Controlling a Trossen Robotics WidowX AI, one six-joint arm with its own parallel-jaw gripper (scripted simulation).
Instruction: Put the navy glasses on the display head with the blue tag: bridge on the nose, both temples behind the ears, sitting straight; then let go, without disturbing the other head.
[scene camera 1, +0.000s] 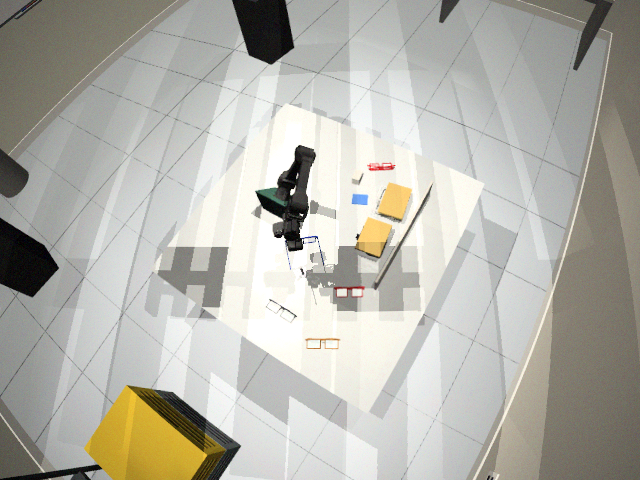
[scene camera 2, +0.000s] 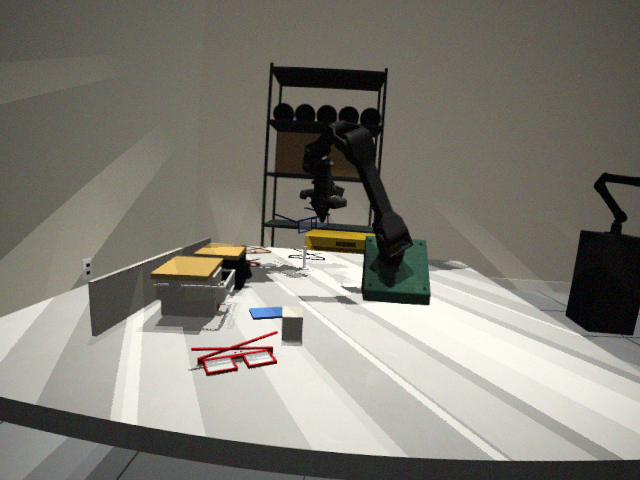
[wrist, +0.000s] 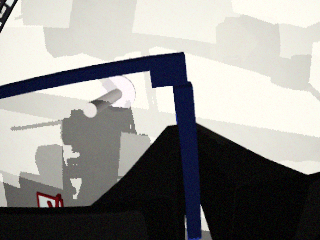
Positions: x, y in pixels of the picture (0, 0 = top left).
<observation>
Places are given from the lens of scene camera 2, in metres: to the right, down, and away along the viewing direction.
my gripper (scene camera 2: 322, 222): 0.01, -0.06, 1.19
yellow-topped display head (scene camera 2: 234, 257): -0.23, 0.05, 0.91
</observation>
